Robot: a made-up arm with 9 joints. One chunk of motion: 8 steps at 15 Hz.
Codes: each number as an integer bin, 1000 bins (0 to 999) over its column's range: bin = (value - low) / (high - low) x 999, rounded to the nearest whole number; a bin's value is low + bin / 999 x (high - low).
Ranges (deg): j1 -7..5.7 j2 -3.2..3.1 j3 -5.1..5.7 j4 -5.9..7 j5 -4.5..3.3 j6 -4.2..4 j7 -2..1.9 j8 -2.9..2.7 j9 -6.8..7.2
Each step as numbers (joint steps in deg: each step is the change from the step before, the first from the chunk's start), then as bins.
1 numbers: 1.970 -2.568 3.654 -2.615 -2.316 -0.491 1.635 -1.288 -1.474
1 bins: 706 100 810 254 280 452 931 288 380
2 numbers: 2.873 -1.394 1.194 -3.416 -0.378 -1.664 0.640 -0.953 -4.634
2 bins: 777 286 582 192 528 309 676 347 155
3 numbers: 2.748 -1.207 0.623 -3.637 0.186 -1.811 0.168 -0.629 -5.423
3 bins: 767 316 529 175 600 291 555 405 98
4 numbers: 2.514 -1.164 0.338 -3.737 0.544 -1.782 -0.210 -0.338 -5.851
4 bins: 748 323 503 168 646 295 459 457 68
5 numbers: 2.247 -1.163 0.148 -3.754 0.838 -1.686 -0.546 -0.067 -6.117
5 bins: 727 323 485 166 684 306 372 505 49
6 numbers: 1.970 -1.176 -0.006 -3.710 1.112 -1.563 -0.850 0.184 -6.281
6 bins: 706 321 471 170 719 321 295 550 37
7 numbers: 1.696 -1.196 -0.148 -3.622 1.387 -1.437 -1.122 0.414 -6.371
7 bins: 684 318 458 176 754 337 225 591 31
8 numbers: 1.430 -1.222 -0.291 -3.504 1.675 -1.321 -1.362 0.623 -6.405
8 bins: 663 314 445 186 791 351 163 628 28
